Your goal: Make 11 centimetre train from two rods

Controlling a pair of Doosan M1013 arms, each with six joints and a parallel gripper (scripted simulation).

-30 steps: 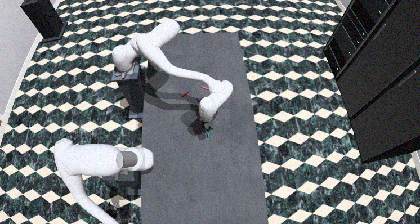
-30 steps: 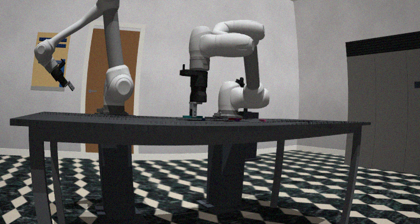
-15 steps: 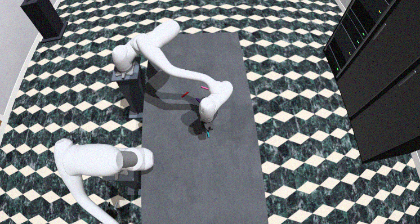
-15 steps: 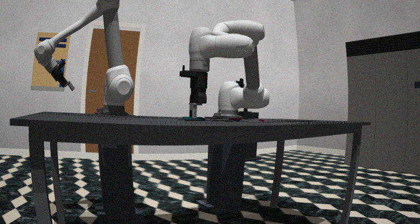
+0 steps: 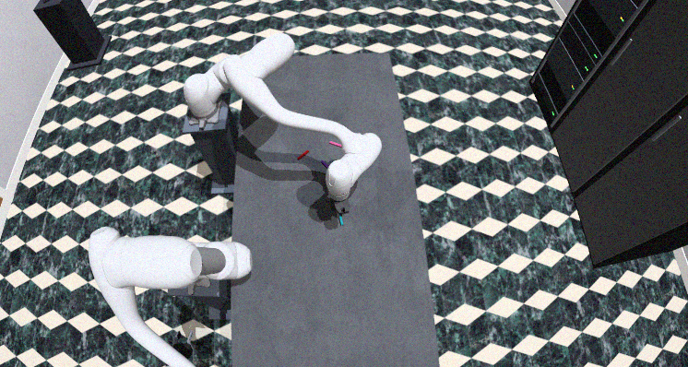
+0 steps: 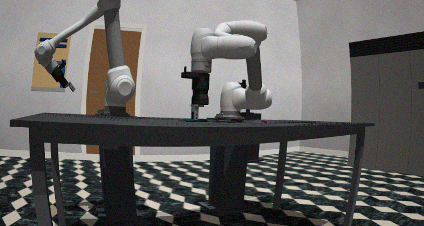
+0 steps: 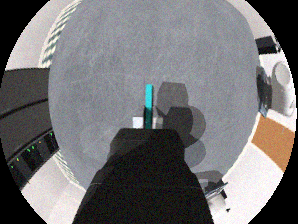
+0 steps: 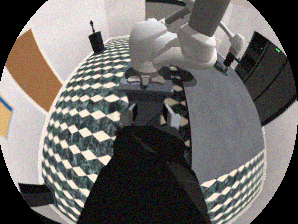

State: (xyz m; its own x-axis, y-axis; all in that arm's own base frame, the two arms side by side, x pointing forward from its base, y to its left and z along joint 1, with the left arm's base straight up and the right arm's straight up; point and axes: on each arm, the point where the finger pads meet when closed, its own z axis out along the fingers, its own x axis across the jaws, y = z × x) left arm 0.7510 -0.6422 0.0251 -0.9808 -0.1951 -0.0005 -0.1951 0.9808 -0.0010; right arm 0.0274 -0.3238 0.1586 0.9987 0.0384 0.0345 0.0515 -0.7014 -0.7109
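My left gripper is now 20 mm above the turquoise rod. From my left hand the other things lie so: small blue rod 60 mm to the left, 20 mm below, 10 mm behind; then red rod 340 mm to the left, 150 mm behind, 20 mm below; then pink rod 380 mm to the left, 30 mm ahead, 20 mm below.
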